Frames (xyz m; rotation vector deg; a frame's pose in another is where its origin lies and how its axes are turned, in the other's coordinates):
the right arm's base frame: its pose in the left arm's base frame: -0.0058 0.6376 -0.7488 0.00 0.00 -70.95
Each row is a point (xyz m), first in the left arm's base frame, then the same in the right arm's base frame.
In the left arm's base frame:
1: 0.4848 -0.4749 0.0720
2: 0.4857 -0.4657 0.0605
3: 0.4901 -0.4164 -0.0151
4: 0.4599 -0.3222 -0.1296
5: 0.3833 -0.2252 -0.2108
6: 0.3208 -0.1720 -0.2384
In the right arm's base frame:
1: 1.2117 0.1006 0.8208
2: 1.2033 0.1045 0.8093
3: 1.1581 0.1247 0.7337
4: 1.0592 0.1269 0.6192
5: 0.9425 0.0862 0.5380
6: 0.8719 0.0445 0.5104

